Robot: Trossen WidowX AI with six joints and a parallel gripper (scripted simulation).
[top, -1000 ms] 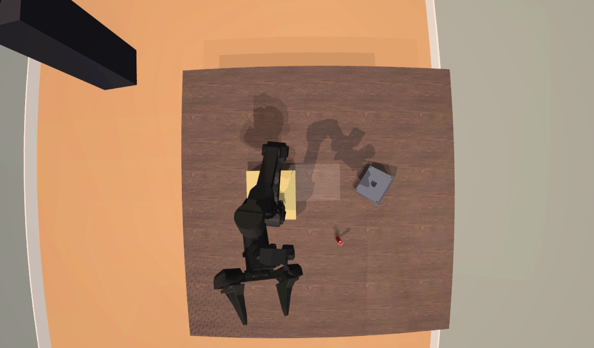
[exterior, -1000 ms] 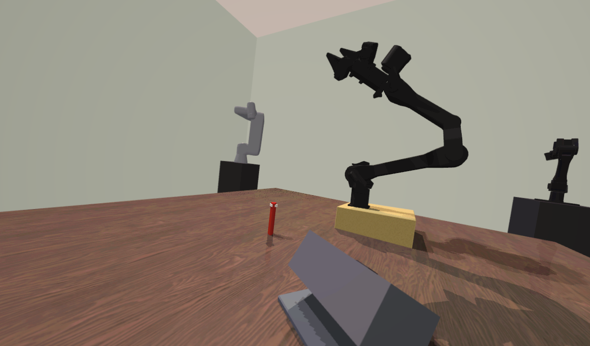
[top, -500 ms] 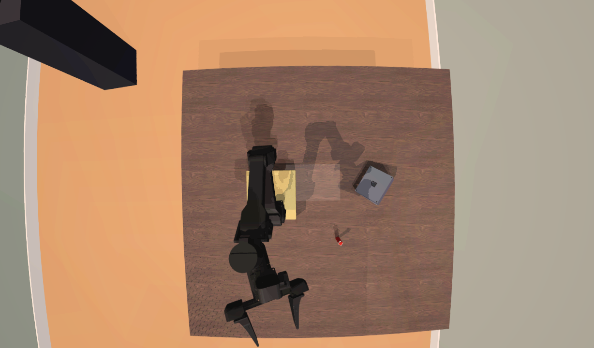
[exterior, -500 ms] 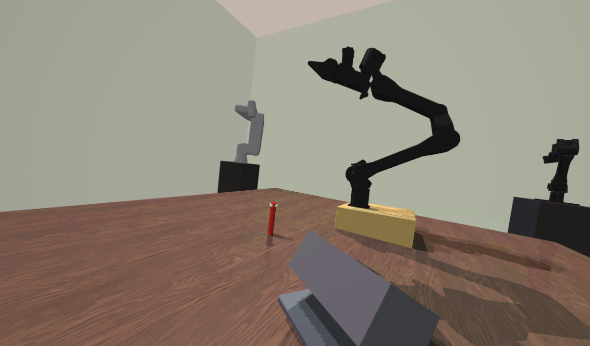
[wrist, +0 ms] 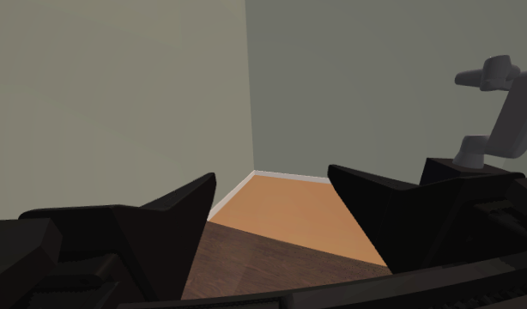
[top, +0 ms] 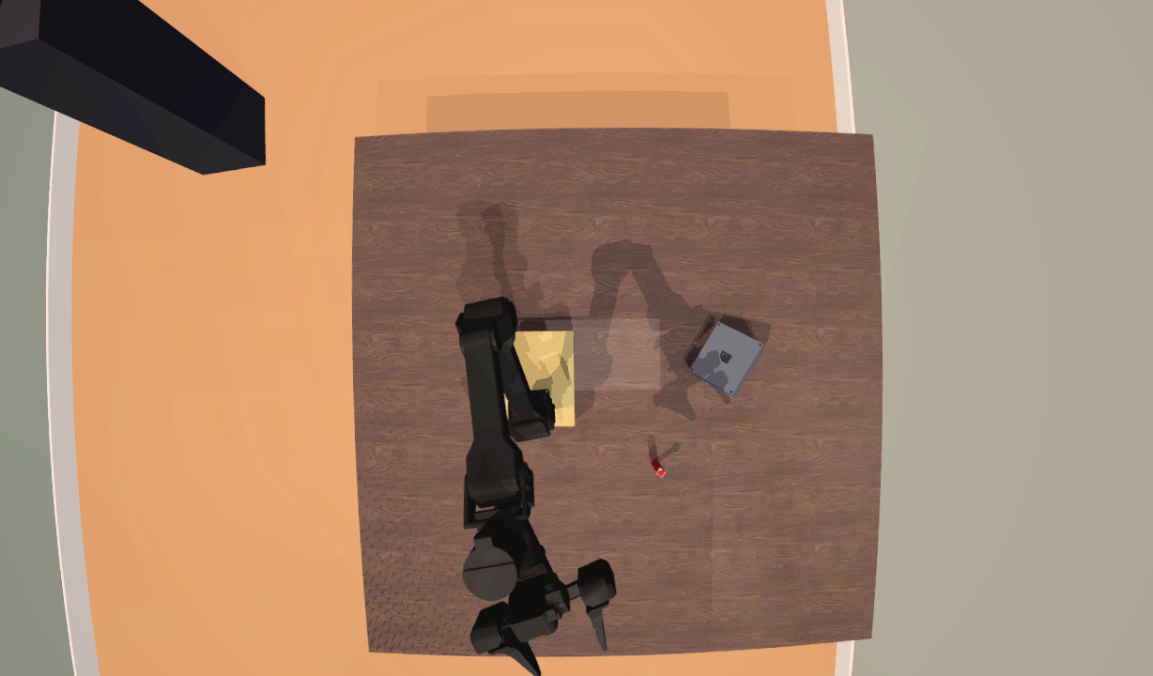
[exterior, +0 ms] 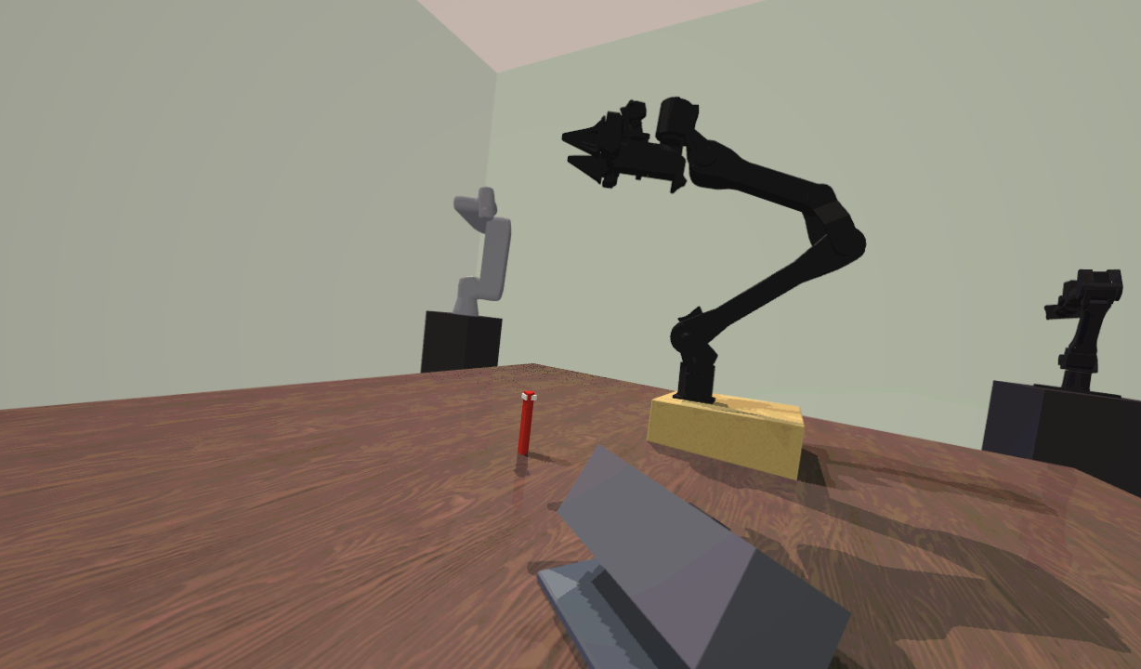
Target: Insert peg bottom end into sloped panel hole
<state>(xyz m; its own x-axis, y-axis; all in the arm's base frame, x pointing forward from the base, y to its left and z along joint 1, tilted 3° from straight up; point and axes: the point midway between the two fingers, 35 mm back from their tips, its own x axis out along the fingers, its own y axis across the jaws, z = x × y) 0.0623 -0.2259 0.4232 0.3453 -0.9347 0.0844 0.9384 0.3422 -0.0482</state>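
My gripper tip is now 20 cm short of the red square peg, 10 cm to the right of it and 43 cm above it. From my gripper tip the other things lie so: grey sloped panel (38 cm ahead, 33 cm to the left, 44 cm below).
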